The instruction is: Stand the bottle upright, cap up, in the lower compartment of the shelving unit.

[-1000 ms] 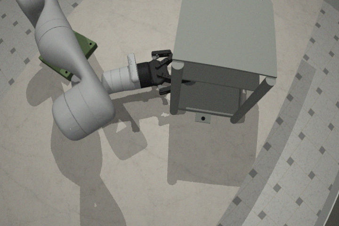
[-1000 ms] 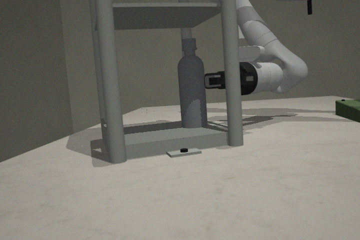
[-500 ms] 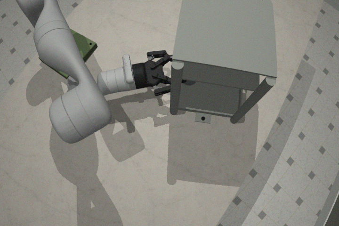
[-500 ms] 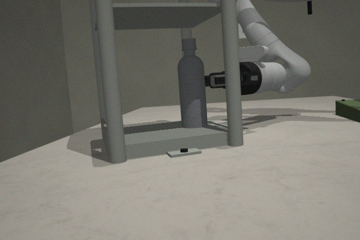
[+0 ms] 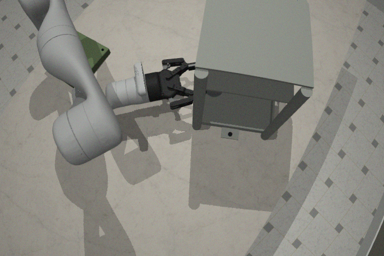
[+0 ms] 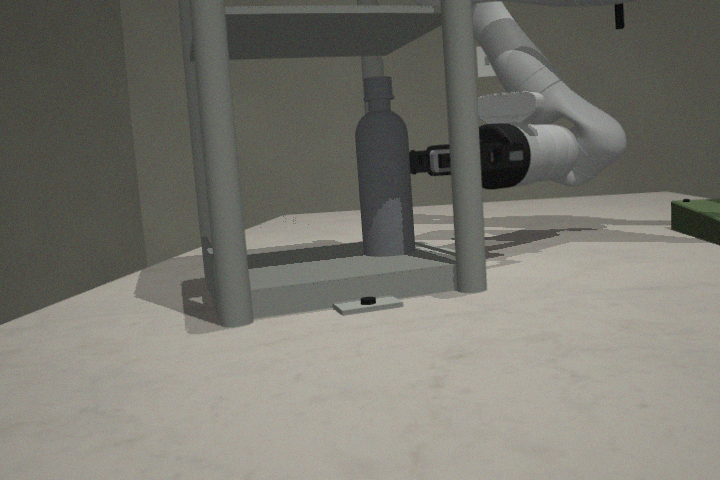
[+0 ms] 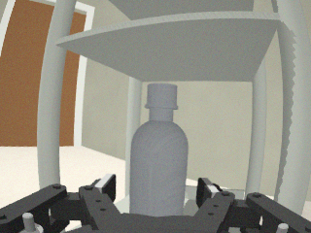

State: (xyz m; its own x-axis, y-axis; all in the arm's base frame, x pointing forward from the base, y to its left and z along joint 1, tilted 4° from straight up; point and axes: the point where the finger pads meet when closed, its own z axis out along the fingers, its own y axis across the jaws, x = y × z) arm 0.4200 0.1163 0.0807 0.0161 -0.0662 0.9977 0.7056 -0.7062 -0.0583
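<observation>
The grey bottle lies 30 mm to the left of my hand, 30 mm ahead of it and 20 mm above it. From my hand the other things lie so: shelving unit 90 mm ahead, 60 mm to the left, 60 mm above.
</observation>
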